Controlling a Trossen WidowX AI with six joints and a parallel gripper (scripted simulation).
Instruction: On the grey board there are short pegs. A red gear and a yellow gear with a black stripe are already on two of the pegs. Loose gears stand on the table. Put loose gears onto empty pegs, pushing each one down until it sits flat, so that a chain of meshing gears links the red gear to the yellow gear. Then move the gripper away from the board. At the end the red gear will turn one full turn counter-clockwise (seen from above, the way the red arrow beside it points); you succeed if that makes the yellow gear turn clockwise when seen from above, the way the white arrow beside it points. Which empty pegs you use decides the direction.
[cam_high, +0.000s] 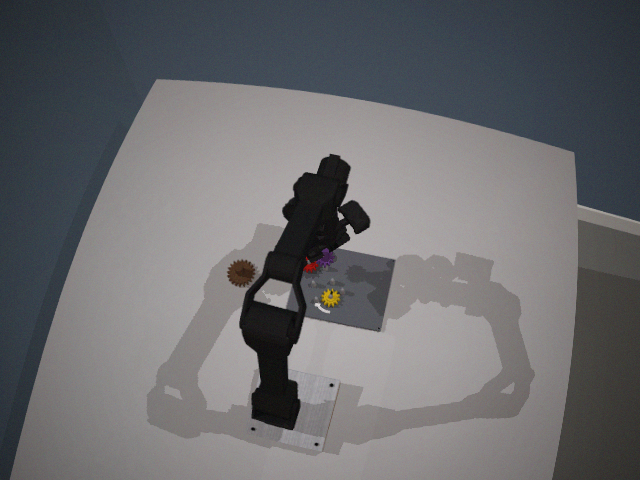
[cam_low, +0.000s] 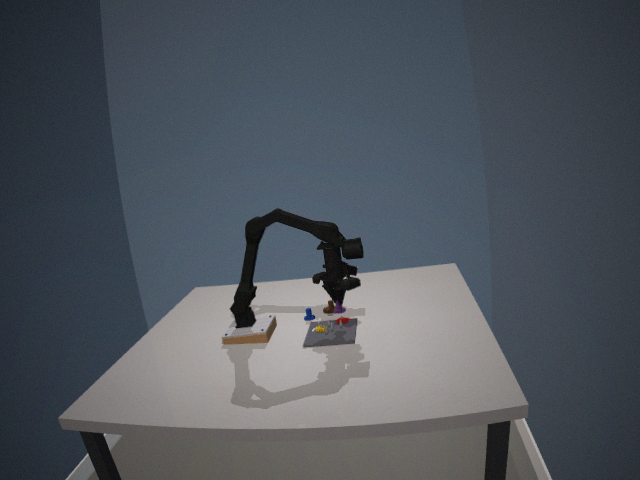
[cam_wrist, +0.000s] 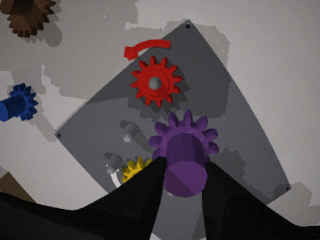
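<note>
Right now the red gear is 7 cm below my gripper tip and 4 cm to the left of it. The rest, counted from my gripper tip: purple gear 1 cm below; red arrow 8 cm below, 6 cm to the left, 1 cm ahead; yellow gear 7 cm below, 7 cm behind, 3 cm to the right.
</note>
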